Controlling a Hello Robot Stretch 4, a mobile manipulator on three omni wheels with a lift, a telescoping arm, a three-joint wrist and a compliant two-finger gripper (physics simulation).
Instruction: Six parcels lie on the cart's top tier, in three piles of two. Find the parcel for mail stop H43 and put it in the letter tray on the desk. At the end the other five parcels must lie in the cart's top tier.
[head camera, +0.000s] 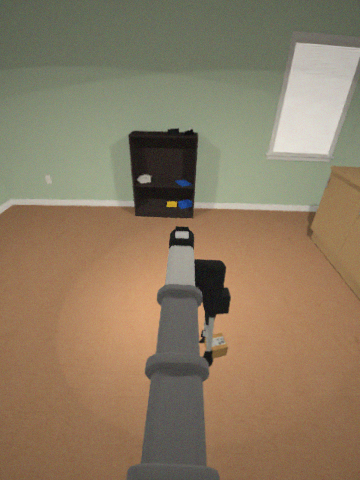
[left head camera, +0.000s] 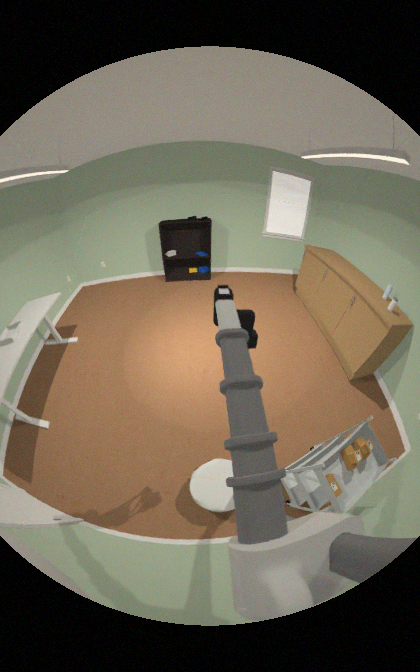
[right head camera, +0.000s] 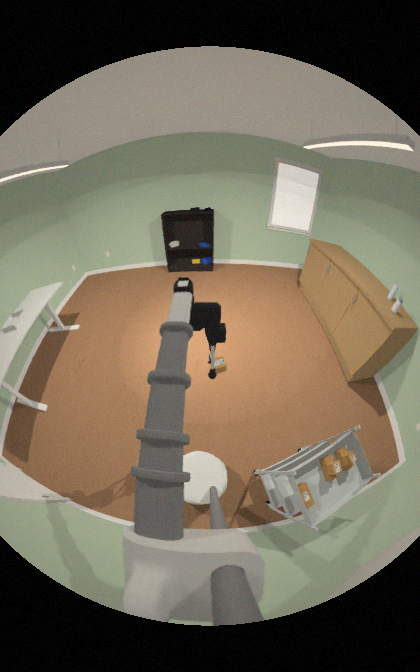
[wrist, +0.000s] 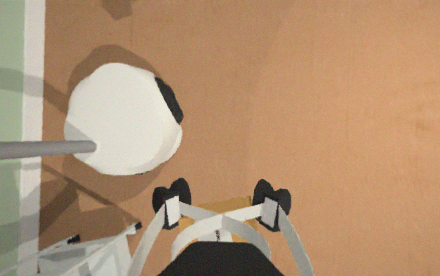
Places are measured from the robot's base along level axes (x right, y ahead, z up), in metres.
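Where they show: gripper, fingertip midpoint: (head camera: 205, 354) (wrist: 220, 194).
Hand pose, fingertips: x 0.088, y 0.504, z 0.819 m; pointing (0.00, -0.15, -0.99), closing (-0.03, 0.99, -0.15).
Observation:
After its pixels a point has its place.
My gripper (head camera: 205, 349) @[x 0.088, y 0.504, z 0.819 m] (right head camera: 212, 366) (wrist: 220, 194) @[x 0.088, y 0.504, z 0.819 m] is shut on a brown parcel (head camera: 219, 344) @[x 0.125, y 0.504, z 0.876 m] (right head camera: 220, 365) (wrist: 237, 203) @[x 0.086, y 0.523, z 0.853 m] with a white label, held above the floor. Its mail stop is not readable. The grey cart (left head camera: 357, 482) (right head camera: 320, 505) (wrist: 107, 260) @[x 0.541, y -0.041, z 0.105 m] stands at the lower right of both side head views, apart from the gripper. Its top tier holds a lone parcel (left head camera: 333, 485) (right head camera: 304, 494) near one end and two piles (left head camera: 351, 457) (right head camera: 330, 467) farther along. The white desk (left head camera: 31, 316) (right head camera: 35, 306) is at the left; small grey shapes on it are too small to identify.
A dark bookshelf (head camera: 163, 135) @[x -0.254, y 2.963, z 1.032 m] (left head camera: 185, 223) (right head camera: 187, 213) stands against the far wall. A wooden cabinet (head camera: 342, 220) @[x 1.570, y 2.094, z 0.477 m] (left head camera: 340, 310) (right head camera: 345, 305) is at the right, with two bottles on top. My round white base (left head camera: 212, 485) (right head camera: 204, 475) (wrist: 120, 115) @[x -0.017, y 0.029, z 0.187 m] is near the cart.

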